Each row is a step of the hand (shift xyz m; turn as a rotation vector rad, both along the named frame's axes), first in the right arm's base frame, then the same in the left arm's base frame.
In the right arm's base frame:
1: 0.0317 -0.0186 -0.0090 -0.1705 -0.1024 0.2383
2: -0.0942 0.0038 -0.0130 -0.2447 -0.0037 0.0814
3: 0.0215 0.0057 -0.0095 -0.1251 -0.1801 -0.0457
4: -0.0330 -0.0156 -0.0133 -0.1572 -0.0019 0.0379
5: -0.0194 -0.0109 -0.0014 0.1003 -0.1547 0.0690
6: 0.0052 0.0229 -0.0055 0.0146 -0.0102 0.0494
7: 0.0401 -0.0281 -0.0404 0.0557 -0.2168 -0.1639
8: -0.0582 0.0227 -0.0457 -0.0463 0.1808 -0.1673
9: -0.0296 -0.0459 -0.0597 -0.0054 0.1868 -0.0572
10: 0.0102 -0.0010 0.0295 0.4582 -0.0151 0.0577
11: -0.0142 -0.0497 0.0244 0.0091 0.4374 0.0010
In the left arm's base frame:
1: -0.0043 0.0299 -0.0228 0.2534 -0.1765 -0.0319
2: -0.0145 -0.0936 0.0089 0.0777 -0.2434 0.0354
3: -0.0103 0.0218 0.0016 -0.0058 -0.1405 -0.1744
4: -0.0098 -0.0343 -0.0153 0.0358 -0.1564 0.0200
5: 0.0009 -0.0203 -0.0092 0.1027 0.0873 -0.1435
6: -0.0104 0.0071 0.0206 0.0506 0.0141 -0.0002
7: -0.0327 0.0372 -0.0397 -0.1110 0.0354 -0.2518
8: -0.0502 -0.0565 0.0169 -0.2038 -0.0322 0.1423
9: -0.0483 -0.0340 -0.0553 -0.0974 0.0101 0.1692
10: 0.0291 0.0103 0.0047 0.0643 0.4557 -0.0410
11: 0.0347 -0.0182 -0.0416 -0.0962 0.0465 0.4242

